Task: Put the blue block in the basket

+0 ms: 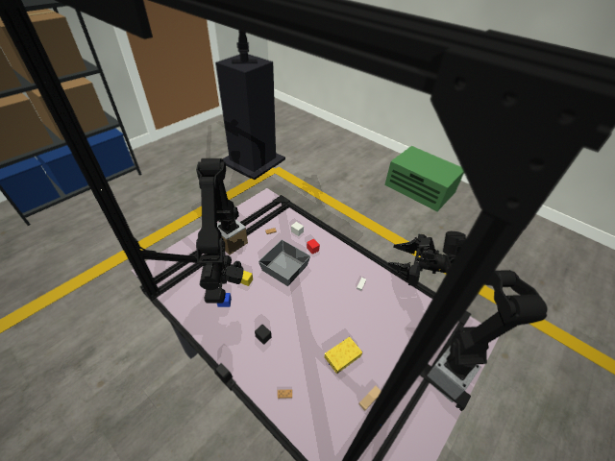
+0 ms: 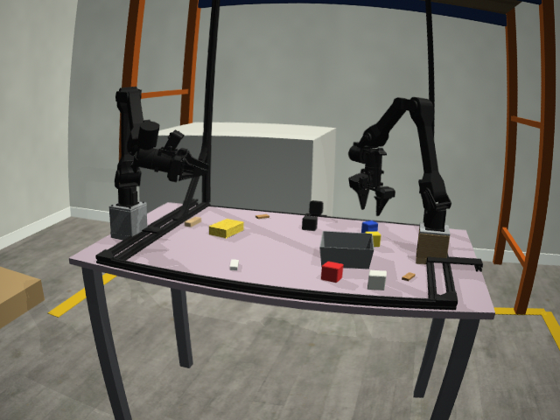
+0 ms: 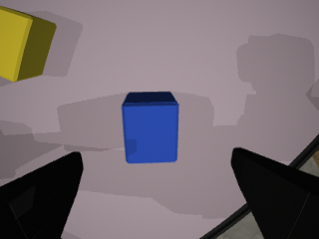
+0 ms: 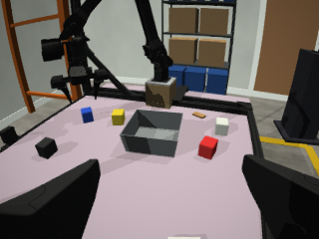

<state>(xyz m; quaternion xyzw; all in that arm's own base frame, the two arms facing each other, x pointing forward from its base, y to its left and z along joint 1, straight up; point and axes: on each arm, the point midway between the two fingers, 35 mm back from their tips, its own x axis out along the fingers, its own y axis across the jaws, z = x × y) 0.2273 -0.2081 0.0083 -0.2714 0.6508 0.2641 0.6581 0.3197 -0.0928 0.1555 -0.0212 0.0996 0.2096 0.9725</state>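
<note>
Now: the blue block 9 cm below my left hand. Also, from my left hand: yellow block: 12 cm ahead, 1 cm to the left, 9 cm below; then grey basket: 27 cm ahead, 7 cm to the right, 9 cm below; then black block: 1 cm behind, 20 cm to the right, 9 cm below.
</note>
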